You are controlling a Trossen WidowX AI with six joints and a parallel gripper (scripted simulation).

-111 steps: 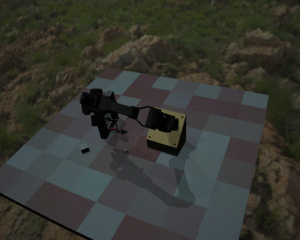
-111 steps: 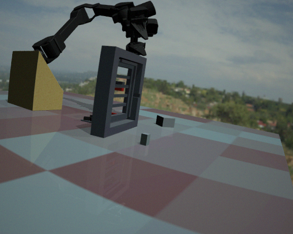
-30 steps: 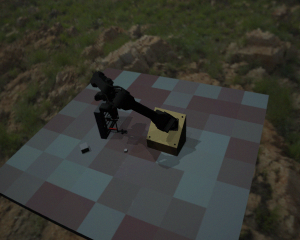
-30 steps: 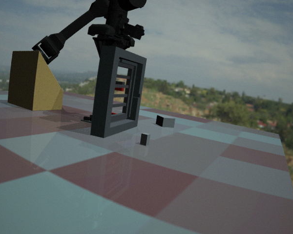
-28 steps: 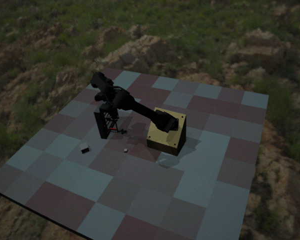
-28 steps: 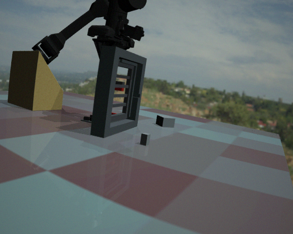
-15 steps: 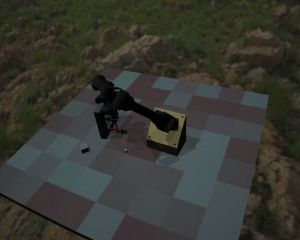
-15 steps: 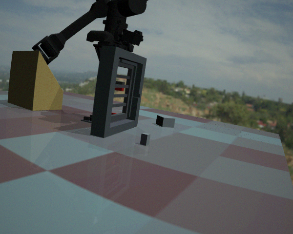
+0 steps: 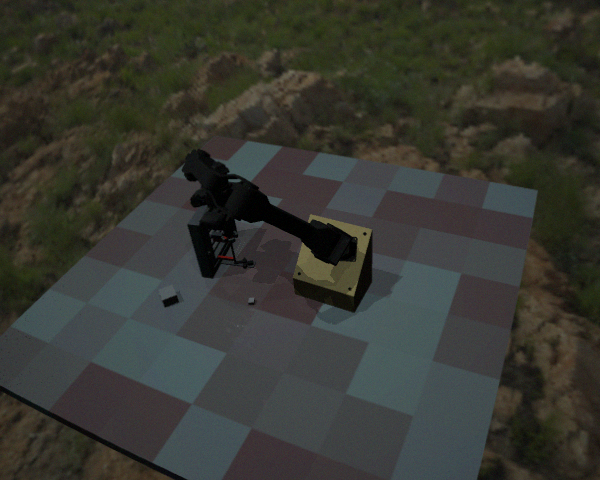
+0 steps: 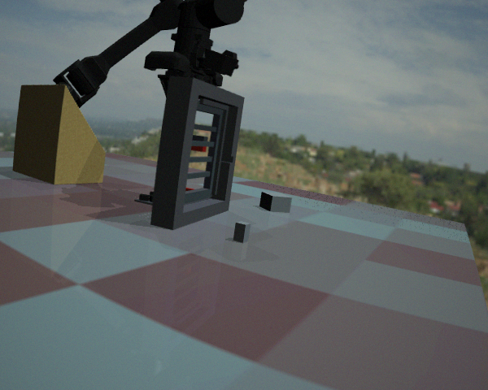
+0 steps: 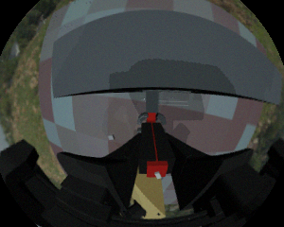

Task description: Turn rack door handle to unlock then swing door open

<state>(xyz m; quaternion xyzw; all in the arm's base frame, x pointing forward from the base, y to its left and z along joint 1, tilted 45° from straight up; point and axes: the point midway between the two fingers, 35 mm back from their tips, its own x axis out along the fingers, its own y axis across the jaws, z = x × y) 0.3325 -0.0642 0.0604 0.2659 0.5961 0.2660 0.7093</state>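
My gripper tip is 3 cm above the upright handle.
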